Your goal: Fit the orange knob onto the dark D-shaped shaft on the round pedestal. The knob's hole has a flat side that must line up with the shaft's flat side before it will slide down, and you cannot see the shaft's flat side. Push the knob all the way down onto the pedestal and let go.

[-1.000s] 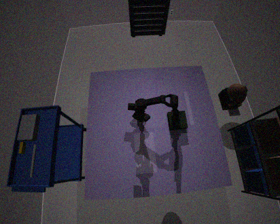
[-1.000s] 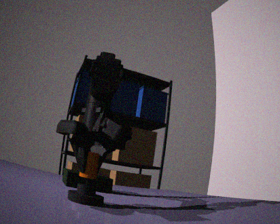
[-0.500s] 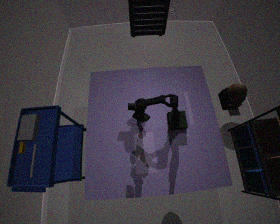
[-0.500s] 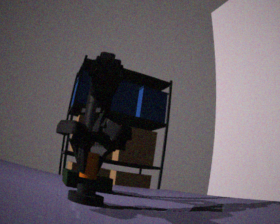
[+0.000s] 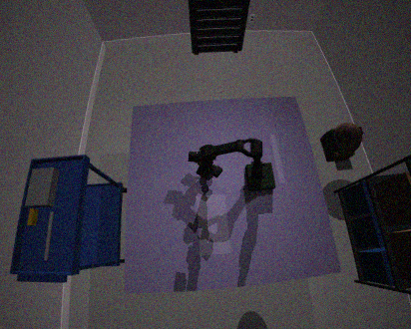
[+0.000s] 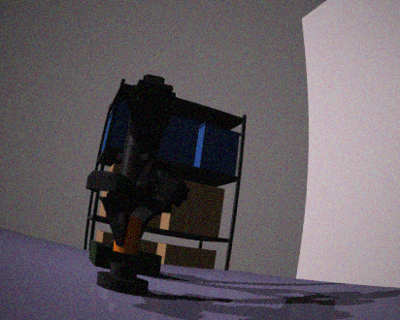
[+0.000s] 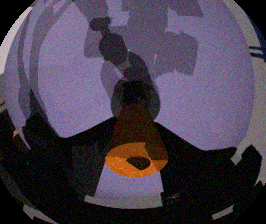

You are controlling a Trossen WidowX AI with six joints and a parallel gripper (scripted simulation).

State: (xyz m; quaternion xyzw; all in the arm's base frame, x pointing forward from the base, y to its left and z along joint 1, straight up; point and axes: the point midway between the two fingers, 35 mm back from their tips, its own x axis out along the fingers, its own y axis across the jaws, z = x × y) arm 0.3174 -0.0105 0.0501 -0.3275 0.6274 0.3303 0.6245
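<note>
The orange knob is 20 mm above my gripper tip. The rest, counted from my gripper tip: dark pedestal 40 mm below.
</note>
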